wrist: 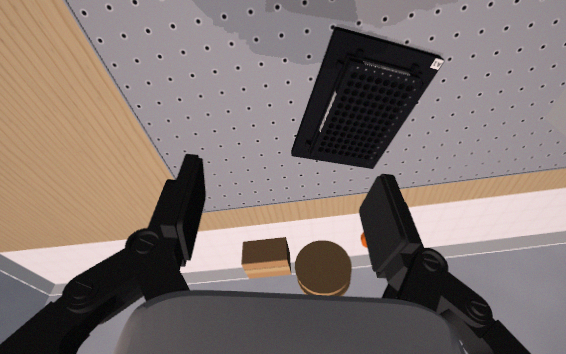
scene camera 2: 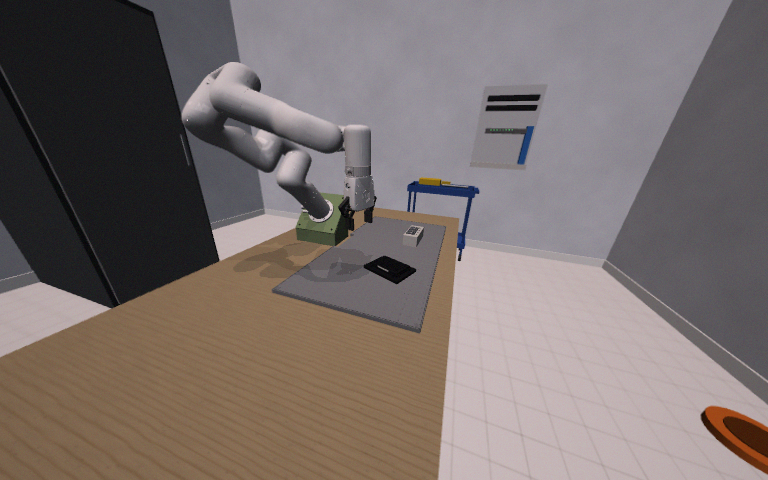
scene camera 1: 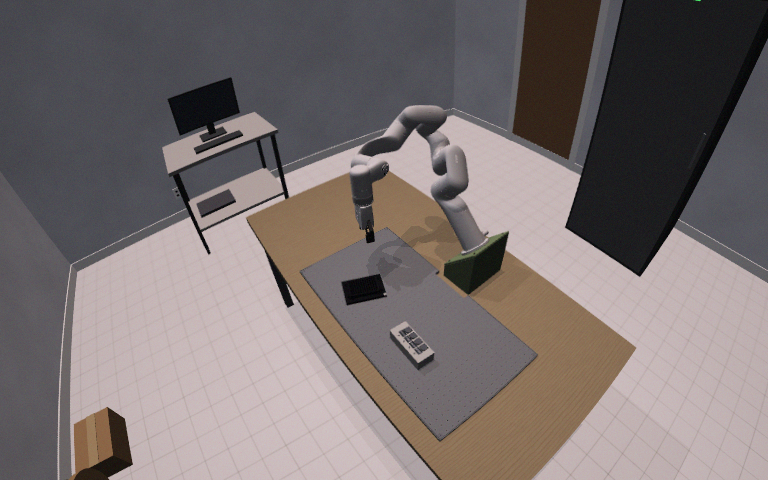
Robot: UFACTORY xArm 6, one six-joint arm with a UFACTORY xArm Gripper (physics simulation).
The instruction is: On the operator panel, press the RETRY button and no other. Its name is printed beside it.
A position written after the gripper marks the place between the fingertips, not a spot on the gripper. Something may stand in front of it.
Observation:
In view: the gripper (scene camera 2: 359, 225).
The gripper also shows in the wrist view (wrist: 288, 183).

